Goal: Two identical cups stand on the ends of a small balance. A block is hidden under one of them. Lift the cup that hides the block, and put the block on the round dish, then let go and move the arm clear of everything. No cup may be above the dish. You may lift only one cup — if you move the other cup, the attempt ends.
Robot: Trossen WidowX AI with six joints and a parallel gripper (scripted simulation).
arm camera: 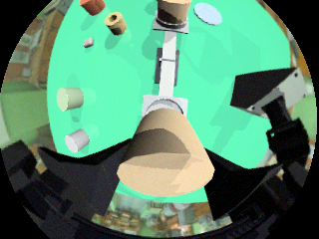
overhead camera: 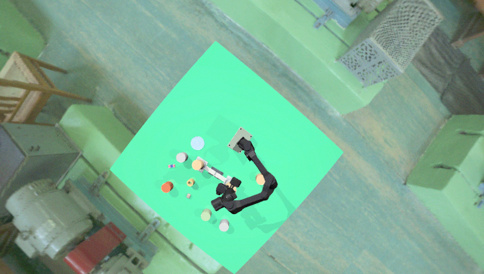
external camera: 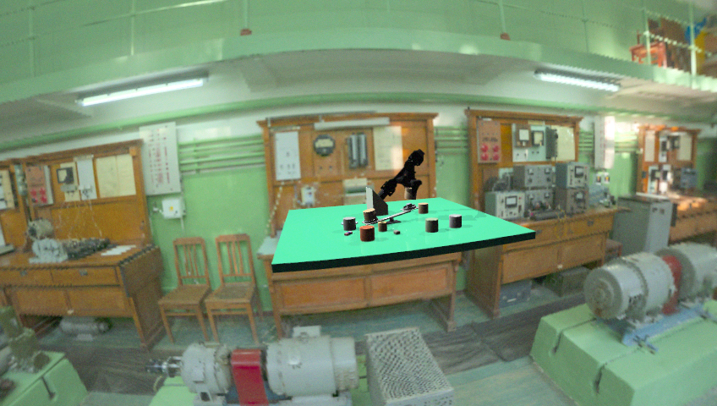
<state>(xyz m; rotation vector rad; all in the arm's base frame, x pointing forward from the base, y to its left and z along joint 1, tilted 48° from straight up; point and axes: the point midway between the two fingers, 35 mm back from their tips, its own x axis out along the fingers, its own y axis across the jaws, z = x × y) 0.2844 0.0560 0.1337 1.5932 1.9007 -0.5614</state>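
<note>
Right now the grey block is 1 cm to the right of my gripper tip and 6 cm below it. Also, from my gripper tip: pale green cylinder: 32 cm ahead, 2 cm to the left, 11 cm below; pale blue round dish: 6 cm behind, 38 cm to the right, 15 cm below; yellow ring: 19 cm ahead, 23 cm to the right, 13 cm below.
</note>
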